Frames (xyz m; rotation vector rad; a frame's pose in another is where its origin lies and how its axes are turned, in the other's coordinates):
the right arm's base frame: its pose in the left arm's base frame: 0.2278 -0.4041 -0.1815 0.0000 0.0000 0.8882
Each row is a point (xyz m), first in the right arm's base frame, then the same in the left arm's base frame.
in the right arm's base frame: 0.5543 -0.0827 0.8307
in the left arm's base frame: 0.6416 -0.0262 0.6492
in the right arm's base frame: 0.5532 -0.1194 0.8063
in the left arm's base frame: 0.6694 -0.0502 0.6248
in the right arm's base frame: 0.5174 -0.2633 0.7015
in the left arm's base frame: 0.7585 -0.1687 0.5200
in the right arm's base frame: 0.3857 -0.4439 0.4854
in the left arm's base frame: 0.8155 -0.3848 0.3039
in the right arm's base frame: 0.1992 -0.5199 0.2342
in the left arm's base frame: 0.7569 -0.5775 0.0527
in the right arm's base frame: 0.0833 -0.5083 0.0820
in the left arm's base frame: 0.6748 -0.6601 -0.0995
